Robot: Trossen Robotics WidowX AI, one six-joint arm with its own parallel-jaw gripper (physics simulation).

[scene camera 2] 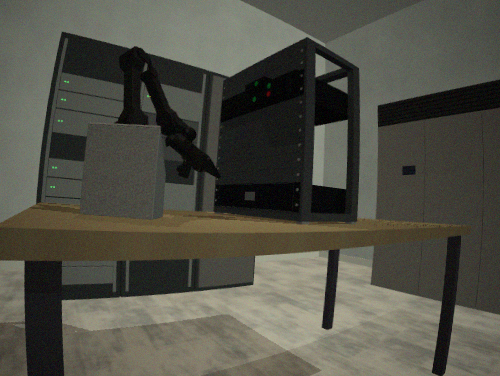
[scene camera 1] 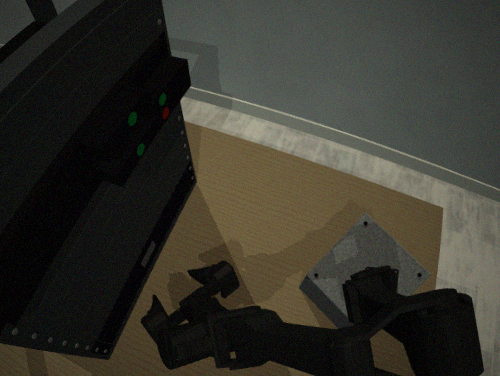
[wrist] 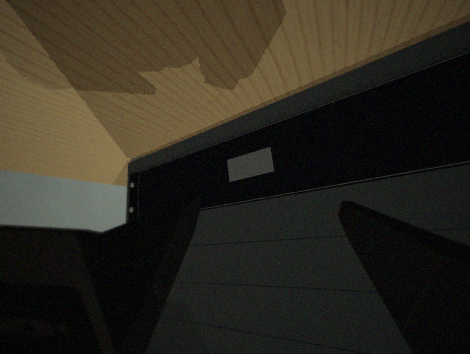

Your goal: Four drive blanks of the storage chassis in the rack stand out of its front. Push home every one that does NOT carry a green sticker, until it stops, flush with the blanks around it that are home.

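Pixels of known places: gripper, fingertip midpoint: [scene camera 2: 219,176] [scene camera 1: 171,284] [wrist: 268,204]; arm's base at its link origin: [scene camera 2: 117,147] [scene camera 1: 380,284].
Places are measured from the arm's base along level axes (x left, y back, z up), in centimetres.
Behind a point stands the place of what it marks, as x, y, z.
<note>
The black storage chassis [scene camera 2: 287,82] @(-17.5, -42.4, 25.3) is in the upper part of the rack [scene camera 2: 308,135] @(-21.4, -48.3, 9.4) [wrist: 300,106] @(11.0, -49.2, -14.3). Its front carries a red sticker [scene camera 1: 165,113] @(-9.0, -42.5, 23.7) [scene camera 2: 268,94] @(-9.2, -42.5, 23.4) and three green ones: one green sticker [scene camera 1: 162,99] @(-9.1, -42.5, 26.5) [scene camera 2: 269,86] @(-9.4, -42.6, 26.1) just above the red, a second green sticker [scene camera 1: 132,118] @(-2.2, -43.0, 29.4) [scene camera 2: 256,83] @(-2.4, -43.0, 29.3) and a lower green sticker [scene camera 1: 140,149] @(-1.6, -43.1, 23.7) [scene camera 2: 254,99] @(-1.7, -43.1, 23.6). Dark parts stand out around them, but the blanks' edges and depths are too dark to tell. The chassis does not show in the wrist view. My gripper [scene camera 1: 172,286] @(9.8, -39.2, -3.1) [scene camera 2: 202,175] [wrist: 268,204] @(9.8, -39.2, -3.1) is open and empty, low before the rack front, well below the chassis.
Grey panels fill the rack below the chassis. A black panel with a pale label [scene camera 1: 148,253] @(3.8, -48.5, -8.8) [scene camera 2: 249,196] @(4.1, -48.5, -9.2) [wrist: 250,164] @(4.1, -48.5, -9.1) is at the rack's bottom. The arm stands on a grey block [scene camera 1: 330,265] @(-2.5, -10.1, -2.6) [scene camera 2: 122,170] @(-8.0, 0.4, -6.2) on the wooden table [scene camera 1: 240,200] @(-19.4, -33.9, -16.9) [scene camera 2: 240,240] @(-37.1, -11.8, -18.2) [wrist: 175,110] @(-2.4, -42.9, -16.9).
</note>
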